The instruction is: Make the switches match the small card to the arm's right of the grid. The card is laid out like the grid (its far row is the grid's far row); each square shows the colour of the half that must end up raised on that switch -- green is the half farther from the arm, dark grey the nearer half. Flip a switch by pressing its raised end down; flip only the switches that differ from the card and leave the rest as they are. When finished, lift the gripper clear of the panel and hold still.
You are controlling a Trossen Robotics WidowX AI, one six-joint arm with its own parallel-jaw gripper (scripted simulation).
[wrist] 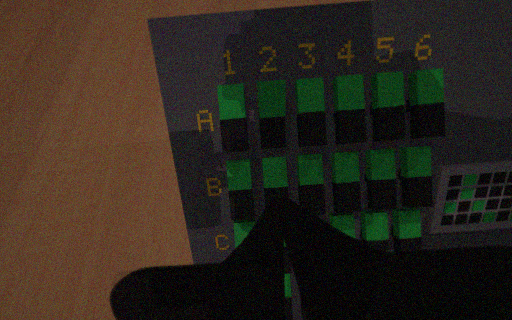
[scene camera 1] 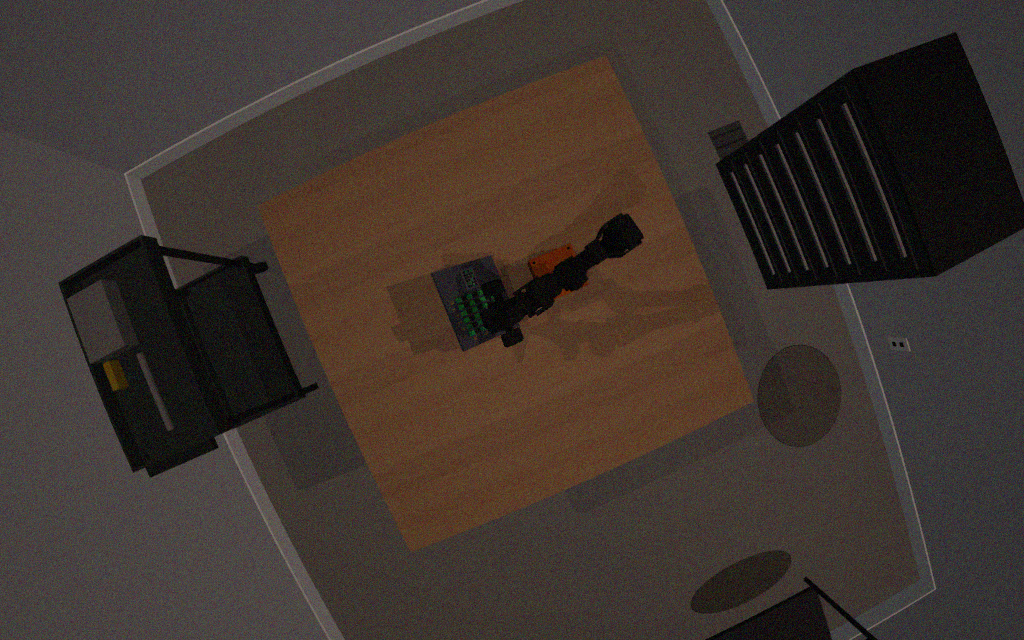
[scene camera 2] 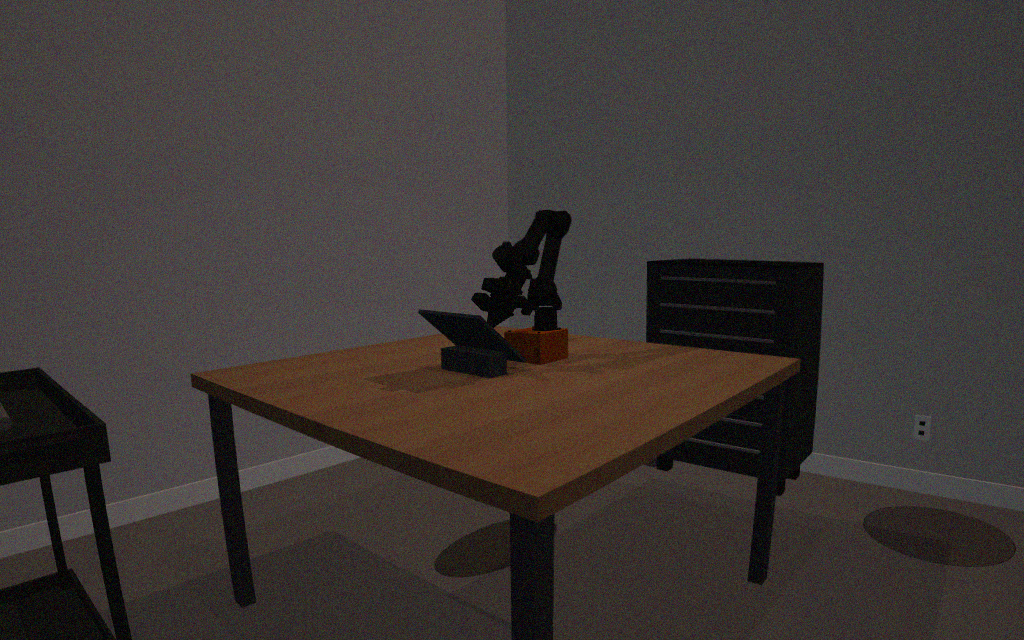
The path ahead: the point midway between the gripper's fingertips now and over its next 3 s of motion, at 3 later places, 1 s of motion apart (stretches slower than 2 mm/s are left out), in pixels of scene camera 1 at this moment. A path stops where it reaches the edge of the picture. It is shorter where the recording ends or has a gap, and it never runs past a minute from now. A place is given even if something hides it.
My gripper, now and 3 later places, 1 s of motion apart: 485, 319; 485, 319; 492, 317; 479, 290
